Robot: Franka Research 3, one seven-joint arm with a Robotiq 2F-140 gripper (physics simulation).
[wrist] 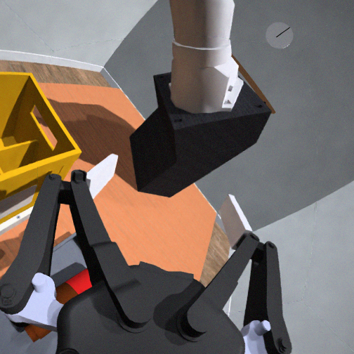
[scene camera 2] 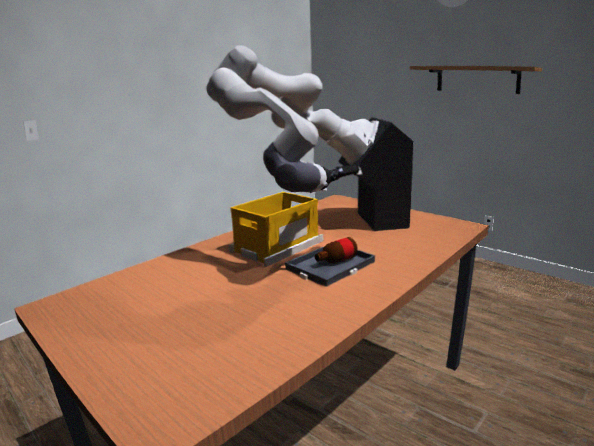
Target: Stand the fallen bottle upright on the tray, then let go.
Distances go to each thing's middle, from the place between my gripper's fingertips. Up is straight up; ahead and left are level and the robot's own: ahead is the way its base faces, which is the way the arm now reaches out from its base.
The brown bottle (scene camera 2: pixel 346 248) lies 23 cm below my hand, 12 cm ahead of it and 4 cm to the left of it. Round my hand: dark grey tray (scene camera 2: pixel 325 273) (26 cm below, 15 cm ahead, 3 cm to the left); yellow crate (scene camera 2: pixel 266 226) (24 cm to the right, 18 cm below, 9 cm ahead).
